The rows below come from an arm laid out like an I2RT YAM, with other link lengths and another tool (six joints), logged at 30 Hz.
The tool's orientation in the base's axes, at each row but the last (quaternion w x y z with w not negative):
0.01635 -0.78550 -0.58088 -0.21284
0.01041 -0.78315 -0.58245 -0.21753
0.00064 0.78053 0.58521 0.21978
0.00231 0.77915 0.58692 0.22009
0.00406 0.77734 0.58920 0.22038
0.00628 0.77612 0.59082 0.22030
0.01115 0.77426 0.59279 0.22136
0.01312 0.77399 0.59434 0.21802
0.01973 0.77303 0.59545 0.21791
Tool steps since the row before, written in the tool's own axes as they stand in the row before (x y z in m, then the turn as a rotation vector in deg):
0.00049 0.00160 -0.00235 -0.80 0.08 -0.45
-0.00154 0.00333 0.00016 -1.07 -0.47 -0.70
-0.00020 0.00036 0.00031 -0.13 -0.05 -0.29
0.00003 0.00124 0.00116 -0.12 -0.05 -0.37
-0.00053 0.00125 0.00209 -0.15 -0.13 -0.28
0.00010 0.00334 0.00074 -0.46 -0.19 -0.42
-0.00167 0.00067 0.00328 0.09 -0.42 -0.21
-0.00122 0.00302 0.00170 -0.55 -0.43 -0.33
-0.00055 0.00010 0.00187 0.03 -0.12 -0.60
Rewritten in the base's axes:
0.00085 -0.00072 0.00266 -0.26 -0.87 0.14
0.00276 -0.00242 0.00010 -0.90 -1.01 0.14
0.00039 -0.00022 -0.00026 -0.17 -0.18 0.20
0.00154 -0.00006 -0.00071 -0.20 -0.19 0.28
0.00176 -0.00034 -0.00173 -0.25 -0.17 0.17
0.00333 -0.00073 0.00027 -0.41 -0.47 0.17
0.00145 -0.00094 -0.00332 -0.44 0.16 0.10
0.00312 -0.00161 -0.00109 -0.62 -0.46 0.00
0.00066 -0.00011 -0.00183 -0.32 -0.07 0.52

